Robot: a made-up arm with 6 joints. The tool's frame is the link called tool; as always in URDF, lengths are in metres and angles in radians.
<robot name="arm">
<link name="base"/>
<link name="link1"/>
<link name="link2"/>
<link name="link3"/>
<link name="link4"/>
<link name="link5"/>
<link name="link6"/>
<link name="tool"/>
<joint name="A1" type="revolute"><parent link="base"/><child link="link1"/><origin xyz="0 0 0.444"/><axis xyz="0 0 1"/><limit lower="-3.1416" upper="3.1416"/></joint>
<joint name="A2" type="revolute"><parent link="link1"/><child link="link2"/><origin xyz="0.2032 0 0"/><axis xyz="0 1 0"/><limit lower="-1.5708" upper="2.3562"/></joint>
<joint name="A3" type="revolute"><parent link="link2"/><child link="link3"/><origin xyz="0 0 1.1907"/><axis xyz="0 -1 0"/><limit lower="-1.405" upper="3.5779"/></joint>
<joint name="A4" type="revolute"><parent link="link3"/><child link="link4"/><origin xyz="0 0 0.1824"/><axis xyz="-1 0 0"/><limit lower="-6.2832" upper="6.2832"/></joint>
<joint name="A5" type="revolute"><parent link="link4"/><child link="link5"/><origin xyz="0.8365 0 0"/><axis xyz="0 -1 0"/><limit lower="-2.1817" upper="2.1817"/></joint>
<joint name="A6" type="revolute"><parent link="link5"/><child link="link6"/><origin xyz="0.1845 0 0"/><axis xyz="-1 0 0"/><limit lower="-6.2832" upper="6.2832"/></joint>
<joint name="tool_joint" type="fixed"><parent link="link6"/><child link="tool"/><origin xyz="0 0 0"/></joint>
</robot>
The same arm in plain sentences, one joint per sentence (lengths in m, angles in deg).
The arm has six revolute joints in a row. What follows holds with every joint at zero, and every direction is one of the base frame's. Joint 1 lies 0.4440 m along +z from the base frame's origin and turns about +z, from -180.00 to 180.00 deg. Joint 2 lies 0.2032 m along +x from joint 1 and turns about +y, from -90.00 to 135.00 deg. Joint 3 lies 1.1907 m along +z from joint 2 and turns about -y, from -80.50 to 205.00 deg. Joint 4 lies 0.1824 m along +z from joint 3 and turns about -x, from -360.00 to 360.00 deg. Joint 5 lies 0.8365 m along +x from joint 4 and turns about -y, from -125.00 to 125.00 deg. Joint 6 lies 0.1845 m along +x from joint 5 and turns about -x, from -360.00 to 360.00 deg. The tool frame, which is the frame that the pose is given for, lies at the same point as joint 6; its axes are parallel to the base frame's.
